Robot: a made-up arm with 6 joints.
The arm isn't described. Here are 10 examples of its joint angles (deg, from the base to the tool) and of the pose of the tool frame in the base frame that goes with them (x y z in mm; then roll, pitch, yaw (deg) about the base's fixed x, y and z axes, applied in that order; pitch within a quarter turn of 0, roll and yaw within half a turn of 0).
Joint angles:
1: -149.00 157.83 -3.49 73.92 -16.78 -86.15
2: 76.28 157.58 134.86 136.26 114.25 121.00
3: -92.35 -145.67 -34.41 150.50 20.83 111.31
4: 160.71 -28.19 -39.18 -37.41 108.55 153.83
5: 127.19 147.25 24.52 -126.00 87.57 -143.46
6: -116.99 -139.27 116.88 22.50 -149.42 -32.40
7: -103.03 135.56 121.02 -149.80 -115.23 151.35
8: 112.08 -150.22 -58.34 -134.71 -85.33 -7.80
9: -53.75 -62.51 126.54 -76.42 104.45 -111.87
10: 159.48 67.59 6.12 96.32 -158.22 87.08
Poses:
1: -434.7 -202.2 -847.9 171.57 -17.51 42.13
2: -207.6 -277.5 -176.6 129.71 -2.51 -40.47
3: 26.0 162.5 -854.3 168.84 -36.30 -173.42
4: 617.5 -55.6 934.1 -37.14 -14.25 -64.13
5: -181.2 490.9 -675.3 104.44 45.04 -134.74
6: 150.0 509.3 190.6 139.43 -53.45 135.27
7: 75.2 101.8 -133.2 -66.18 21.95 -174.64
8: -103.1 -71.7 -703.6 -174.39 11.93 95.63
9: -199.8 -148.1 667.2 -1.08 -63.57 0.56
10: -711.9 323.9 506.1 4.60 -61.06 150.19
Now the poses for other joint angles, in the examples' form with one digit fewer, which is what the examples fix.
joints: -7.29 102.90 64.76 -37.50 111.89 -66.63
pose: 402 -236 -337 34.6 -2.3 -19.4
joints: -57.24 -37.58 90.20 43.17 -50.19 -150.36
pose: -33 -222 1048 -83.3 44.7 130.7
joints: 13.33 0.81 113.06 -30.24 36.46 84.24
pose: 571 23 335 132.0 -4.7 150.5
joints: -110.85 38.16 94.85 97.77 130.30 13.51
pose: -101 -602 339 11.5 1.7 145.5
